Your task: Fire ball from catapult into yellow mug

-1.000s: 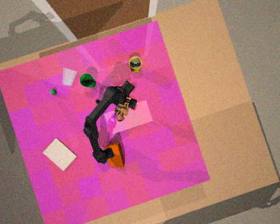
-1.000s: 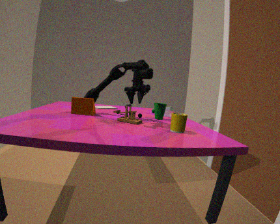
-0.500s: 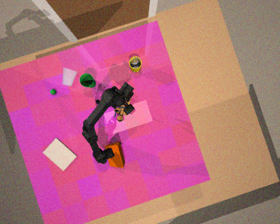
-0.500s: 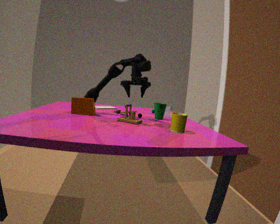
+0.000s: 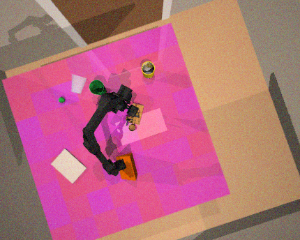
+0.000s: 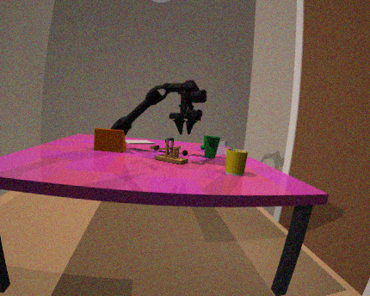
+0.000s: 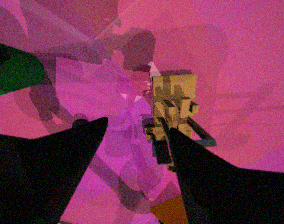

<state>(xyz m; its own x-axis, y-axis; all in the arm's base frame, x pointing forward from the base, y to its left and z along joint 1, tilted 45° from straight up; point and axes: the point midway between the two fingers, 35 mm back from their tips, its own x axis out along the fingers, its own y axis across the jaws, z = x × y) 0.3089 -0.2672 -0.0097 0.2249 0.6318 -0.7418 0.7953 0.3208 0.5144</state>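
The dark ball is 130 mm to the left of my gripper tip, 110 mm below it and 50 mm ahead of it. From my gripper tip the other things lie so: yellow mug: 240 mm to the right, 170 mm ahead, 100 mm below; green mug: 200 mm ahead, 120 mm to the left, 100 mm below; wooden catapult: 90 mm behind, 80 mm below, 10 mm to the left.
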